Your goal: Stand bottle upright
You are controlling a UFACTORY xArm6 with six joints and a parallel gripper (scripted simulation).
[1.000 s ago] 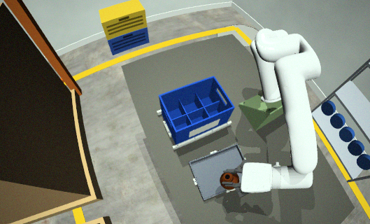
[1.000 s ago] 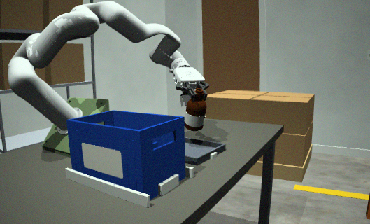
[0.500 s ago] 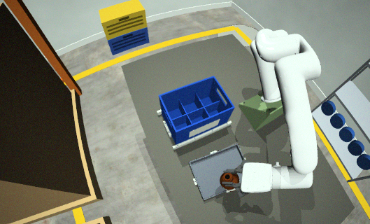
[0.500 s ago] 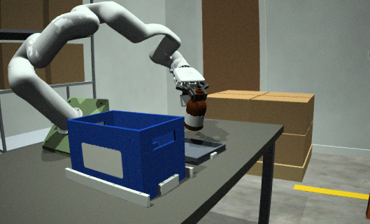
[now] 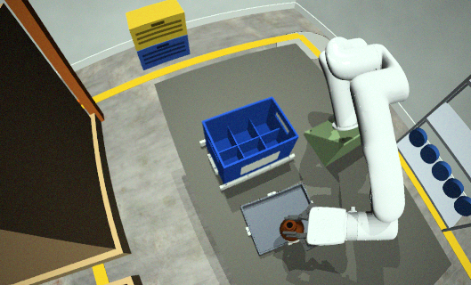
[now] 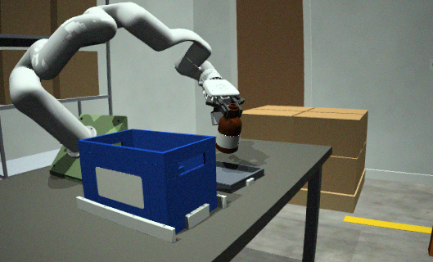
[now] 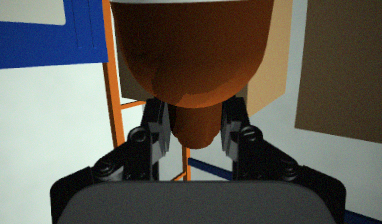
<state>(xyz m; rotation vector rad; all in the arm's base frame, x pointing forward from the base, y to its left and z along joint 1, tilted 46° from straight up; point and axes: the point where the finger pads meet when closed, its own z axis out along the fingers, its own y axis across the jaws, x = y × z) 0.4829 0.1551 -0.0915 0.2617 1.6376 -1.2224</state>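
Now: the brown bottle 10 mm behind my hand, 10 mm to the left of it and 50 mm below it. Also, from my hand: grey tray: 50 mm behind, 40 mm to the right, 190 mm below; then blue crate: 90 mm behind, 330 mm to the right, 120 mm below.
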